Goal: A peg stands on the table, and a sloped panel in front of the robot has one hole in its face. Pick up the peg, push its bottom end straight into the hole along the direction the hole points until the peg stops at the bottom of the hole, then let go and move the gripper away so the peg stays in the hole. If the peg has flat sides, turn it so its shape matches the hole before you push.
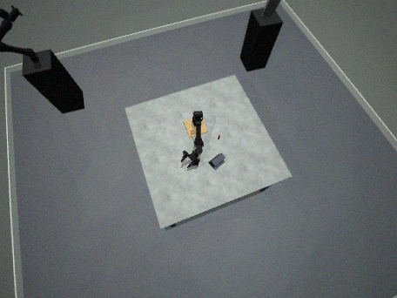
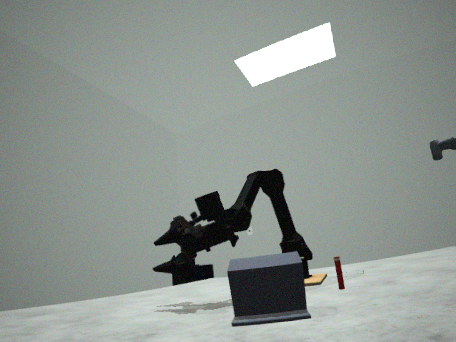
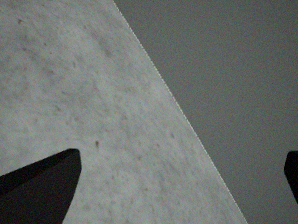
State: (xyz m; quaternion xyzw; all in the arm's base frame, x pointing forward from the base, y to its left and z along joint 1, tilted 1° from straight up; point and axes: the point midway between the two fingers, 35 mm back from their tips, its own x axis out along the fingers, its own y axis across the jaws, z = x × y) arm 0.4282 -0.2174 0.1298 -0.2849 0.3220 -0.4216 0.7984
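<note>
Now: gripper tip 31 cm to the right of the blue-grey block, 8 cm above it and 1 cm short of it. From my gripper tip the other things lie so: round red peg (41 cm to the left, 22 cm behind, 8 cm below).
</note>
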